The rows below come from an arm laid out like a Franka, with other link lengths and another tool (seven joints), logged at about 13 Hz.
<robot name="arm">
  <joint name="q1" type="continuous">
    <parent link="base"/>
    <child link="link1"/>
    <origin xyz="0 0 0.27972"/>
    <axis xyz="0 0 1"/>
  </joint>
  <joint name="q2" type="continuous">
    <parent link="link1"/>
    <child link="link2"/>
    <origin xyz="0 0 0"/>
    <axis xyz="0 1 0"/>
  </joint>
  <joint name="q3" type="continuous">
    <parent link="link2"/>
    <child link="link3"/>
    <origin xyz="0 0 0.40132"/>
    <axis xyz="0 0 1"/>
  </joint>
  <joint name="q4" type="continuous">
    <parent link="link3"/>
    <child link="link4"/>
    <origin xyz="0.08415 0 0"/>
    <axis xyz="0 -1 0"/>
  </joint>
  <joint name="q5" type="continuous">
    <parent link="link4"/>
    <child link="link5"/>
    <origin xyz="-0.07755 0 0.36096"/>
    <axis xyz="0 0 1"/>
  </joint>
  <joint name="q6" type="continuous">
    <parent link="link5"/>
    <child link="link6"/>
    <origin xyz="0 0 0"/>
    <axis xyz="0 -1 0"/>
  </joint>
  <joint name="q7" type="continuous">
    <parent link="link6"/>
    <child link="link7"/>
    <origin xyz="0.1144 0 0"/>
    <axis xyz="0 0 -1"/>
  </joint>
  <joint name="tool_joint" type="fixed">
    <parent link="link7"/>
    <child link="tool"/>
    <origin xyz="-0.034 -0.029 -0.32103" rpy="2.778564 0 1.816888"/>
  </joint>
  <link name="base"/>
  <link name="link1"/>
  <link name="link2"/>
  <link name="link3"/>
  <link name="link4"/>
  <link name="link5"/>
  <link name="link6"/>
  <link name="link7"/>
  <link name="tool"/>
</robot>
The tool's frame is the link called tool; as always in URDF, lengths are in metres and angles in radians. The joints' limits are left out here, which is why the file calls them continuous.
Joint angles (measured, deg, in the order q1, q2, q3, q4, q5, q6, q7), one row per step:
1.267, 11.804, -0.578, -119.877, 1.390, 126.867, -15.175
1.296, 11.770, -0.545, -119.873, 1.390, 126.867, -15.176
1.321, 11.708, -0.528, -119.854, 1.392, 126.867, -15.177
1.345, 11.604, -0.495, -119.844, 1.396, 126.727, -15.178
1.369, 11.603, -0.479, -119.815, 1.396, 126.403, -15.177
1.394, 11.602, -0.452, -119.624, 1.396, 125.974, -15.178
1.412, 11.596, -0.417, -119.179, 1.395, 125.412, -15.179
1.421, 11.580, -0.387, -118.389, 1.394, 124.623, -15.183
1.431, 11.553, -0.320, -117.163, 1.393, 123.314, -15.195
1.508, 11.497, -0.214, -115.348, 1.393, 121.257, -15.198
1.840, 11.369, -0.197, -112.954, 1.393, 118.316, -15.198
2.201, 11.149, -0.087, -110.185, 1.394, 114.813, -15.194
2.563, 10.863, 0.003, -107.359, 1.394, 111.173, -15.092
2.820, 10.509, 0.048, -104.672, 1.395, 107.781, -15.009
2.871, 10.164, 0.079, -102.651, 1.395, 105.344, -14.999
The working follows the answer.
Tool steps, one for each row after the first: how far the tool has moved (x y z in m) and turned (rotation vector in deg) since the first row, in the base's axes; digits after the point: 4 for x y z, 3 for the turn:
0.0001, 0.0006, 0.0003, 0.008, -0.038, 0.062
0.0005, 0.0010, 0.0011, 0.014, -0.119, 0.104
0.0000, 0.0016, 0.0020, 0.027, -0.093, 0.161
-0.0015, 0.0020, 0.0018, 0.031, 0.201, 0.205
-0.0023, 0.0025, 0.0026, 0.040, 0.439, 0.264
-0.0015, 0.0031, 0.0051, 0.054, 0.550, 0.329
0.0009, 0.0036, 0.0097, 0.072, 0.533, 0.386
0.0042, 0.0046, 0.0169, 0.105, 0.589, 0.499
0.0081, 0.0067, 0.0277, 0.153, 0.775, 0.722
0.0114, 0.0105, 0.0425, 0.187, 1.195, 1.129
0.0139, 0.0155, 0.0607, 0.238, 1.710, 1.664
0.0151, 0.0204, 0.0801, 0.267, 2.242, 2.089
0.0157, 0.0237, 0.0997, 0.287, 2.595, 2.381
0.0161, 0.0247, 0.1155, 0.310, 2.667, 2.507

Tool pose at each row, in the base's axes (x y z in m, rotation vector in deg; rounded; the steps above come from the unrounded poses):
0.5473, -0.0255, 0.1453, 88.086, 148.100, 24.655
0.5475, -0.0249, 0.1456, 87.989, 148.128, 24.697
0.5478, -0.0245, 0.1464, 87.891, 148.105, 24.763
0.5474, -0.0239, 0.1473, 87.841, 148.177, 24.768
0.5458, -0.0235, 0.1471, 87.968, 148.436, 24.585
0.5451, -0.0230, 0.1479, 88.042, 148.667, 24.446
0.5458, -0.0224, 0.1504, 88.035, 148.809, 24.398
0.5483, -0.0219, 0.1550, 87.960, 148.851, 24.439
0.5515, -0.0209, 0.1622, 87.865, 148.998, 24.457
0.5554, -0.0188, 0.1730, 87.718, 149.342, 24.421
0.5587, -0.0151, 0.1878, 87.480, 150.017, 24.228
0.5613, -0.0100, 0.2060, 87.142, 150.881, 24.005
0.5625, -0.0052, 0.2254, 86.939, 151.655, 23.728
0.5630, -0.0019, 0.2450, 86.790, 152.178, 23.544
0.5635, -0.0008, 0.2608, 86.681, 152.346, 23.539

